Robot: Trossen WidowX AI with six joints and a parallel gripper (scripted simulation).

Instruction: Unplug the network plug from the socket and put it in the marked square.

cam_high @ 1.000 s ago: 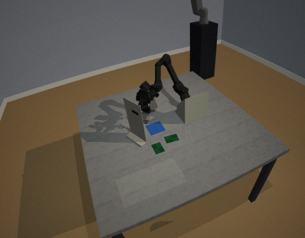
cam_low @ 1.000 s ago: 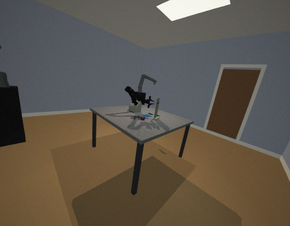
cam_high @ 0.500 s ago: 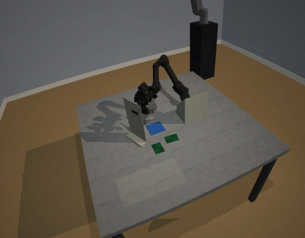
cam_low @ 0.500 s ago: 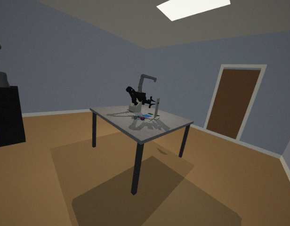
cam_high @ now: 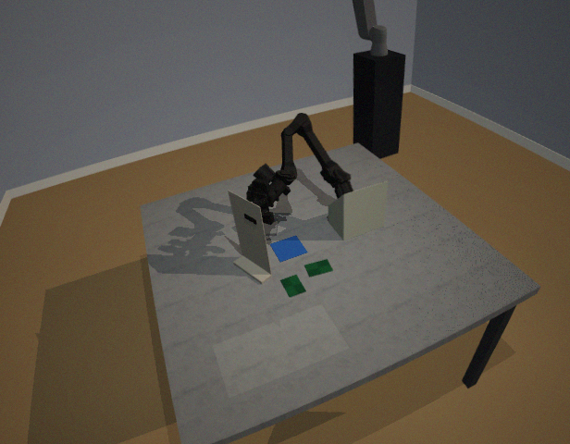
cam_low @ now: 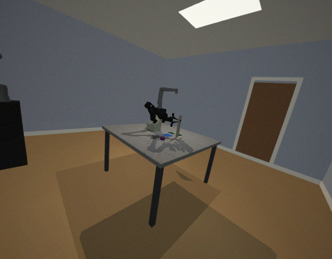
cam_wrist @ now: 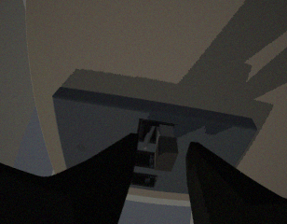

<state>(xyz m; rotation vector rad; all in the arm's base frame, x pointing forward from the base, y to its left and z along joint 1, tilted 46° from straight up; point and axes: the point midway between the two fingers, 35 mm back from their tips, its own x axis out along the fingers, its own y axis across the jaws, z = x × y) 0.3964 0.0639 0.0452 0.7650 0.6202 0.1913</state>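
Right now my gripper tip is 250 mm above the blue marked square, 140 mm past it and 30 mm to the left of it. The rest, counted from my gripper tip: purple object 250 mm to the right, 230 mm below, 30 mm behind; then upright panel 100 mm below, 20 mm to the left, 20 mm ahead; then grey network plug 10 mm ahead.
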